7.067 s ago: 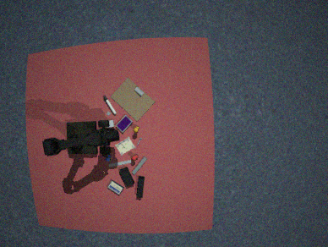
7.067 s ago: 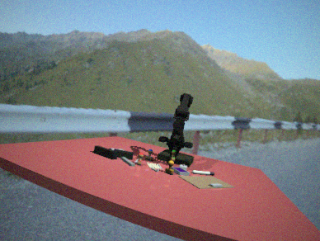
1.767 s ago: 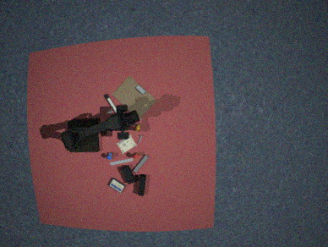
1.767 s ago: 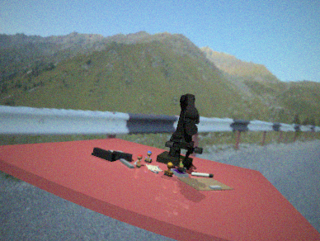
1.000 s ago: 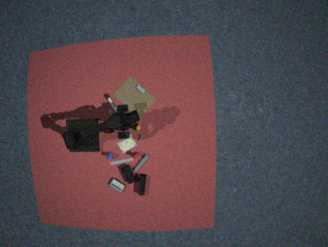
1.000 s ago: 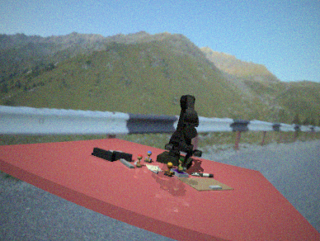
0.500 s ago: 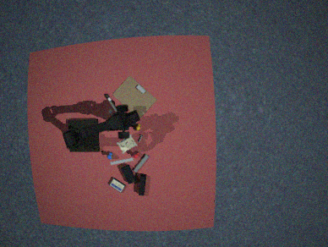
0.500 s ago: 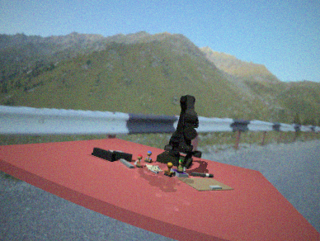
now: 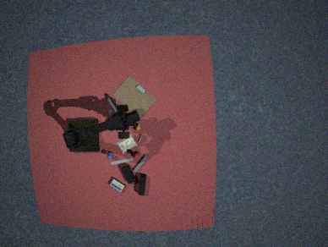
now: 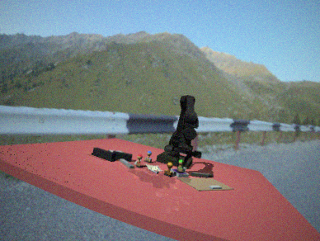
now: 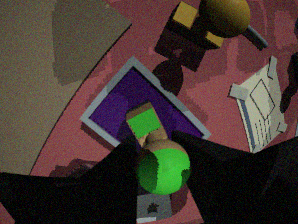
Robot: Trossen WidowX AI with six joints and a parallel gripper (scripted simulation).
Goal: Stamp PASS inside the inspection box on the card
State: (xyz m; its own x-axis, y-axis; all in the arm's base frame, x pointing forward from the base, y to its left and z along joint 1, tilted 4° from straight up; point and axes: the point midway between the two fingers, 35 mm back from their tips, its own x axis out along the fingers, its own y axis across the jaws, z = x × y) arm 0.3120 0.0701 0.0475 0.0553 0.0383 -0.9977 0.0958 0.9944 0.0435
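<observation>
My gripper tip is right at the green-knobbed PASS stamp. The rest, counted from my gripper tip: white inspection card: 140 mm to the right, 40 mm below, 20 mm behind; then yellow-knobbed stamp: 70 mm ahead, 50 mm to the right, 20 mm below; then purple ink pad: 30 mm below.
</observation>
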